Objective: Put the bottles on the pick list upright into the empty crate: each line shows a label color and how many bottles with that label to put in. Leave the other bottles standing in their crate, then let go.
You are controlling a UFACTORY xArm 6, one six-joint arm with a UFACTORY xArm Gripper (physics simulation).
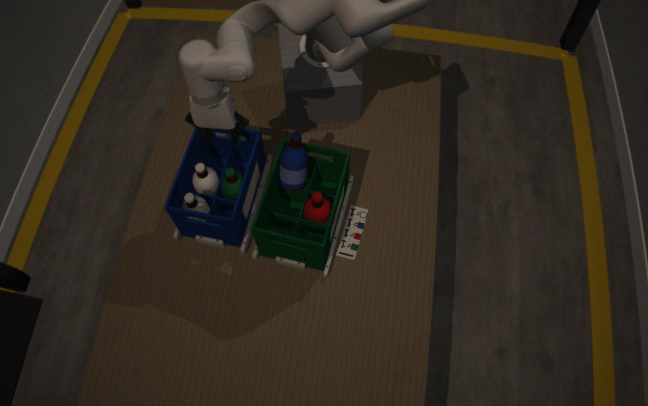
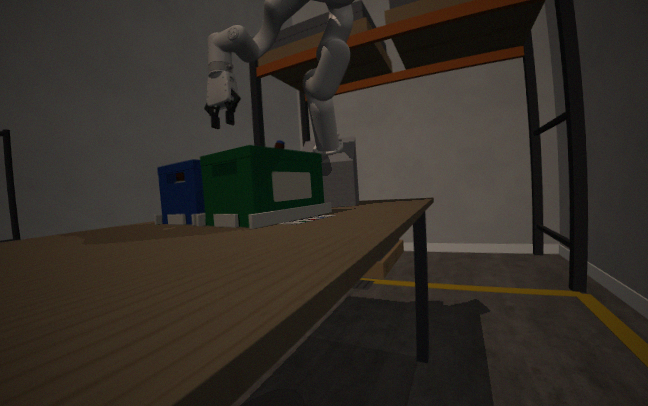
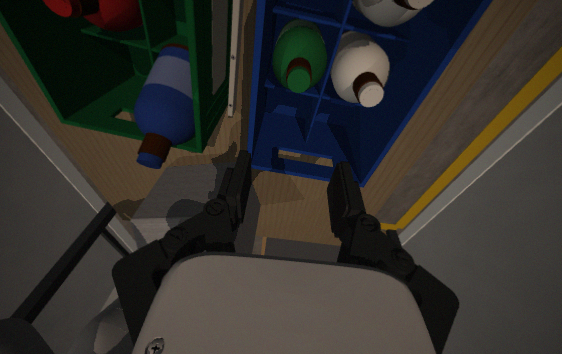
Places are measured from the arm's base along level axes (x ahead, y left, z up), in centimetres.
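Where they show: gripper, fingertip midpoint: (image 1: 222,139) (image 2: 222,126) (image 3: 291,170); arm's base, origin of the base link: (image 2: 328,148).
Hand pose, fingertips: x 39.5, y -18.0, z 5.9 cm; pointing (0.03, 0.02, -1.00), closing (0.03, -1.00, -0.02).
Note:
Each offset is from my fingertips to the centre of the thing. Level surfaces: height alone.
My gripper (image 1: 221,141) (image 2: 223,124) (image 3: 291,170) is open and empty, high above the back end of the blue crate @[dx +1.3, dy -4.4, dz -20.8 cm] (image 1: 215,231) (image 2: 172,197) (image 3: 310,175). That crate holds a green bottle @[dx +1.2, dy -0.1, dz -21.0 cm] (image 1: 232,187) (image 3: 300,54) and two white bottles, one @[dx +0.8, dy -8.6, dz -21.0 cm] (image 1: 205,182) (image 3: 359,65) beside the green and one @[dx +10.0, dy -9.1, dz -21.0 cm] (image 1: 200,204) (image 3: 385,12) at the front. The green crate (image 1: 290,254) (image 2: 227,192) (image 3: 198,100) holds a red bottle @[dx +5.1, dy +23.7, dz -21.0 cm] (image 1: 317,211) (image 3: 120,15) and, at back left, a blue bottle @[dx -5.3, dy +15.9, dz -13.7 cm] (image 1: 293,162) (image 2: 280,144) (image 3: 165,112) sticking above the rim; its base is hidden.
The pick list @[dx +6.1, dy +33.6, dz -29.5 cm] (image 1: 353,232) lies right of the green crate; its counts are too small to read. White rails @[dx +5.2, dy +29.7, dz -28.1 cm] (image 1: 340,225) (image 2: 290,215) edge the crates on the wooden table @[dz -29.6 cm] (image 1: 280,350) (image 2: 200,280). The arm's grey base block (image 1: 325,102) stands behind. A shelf rack (image 2: 575,150) stands further back.

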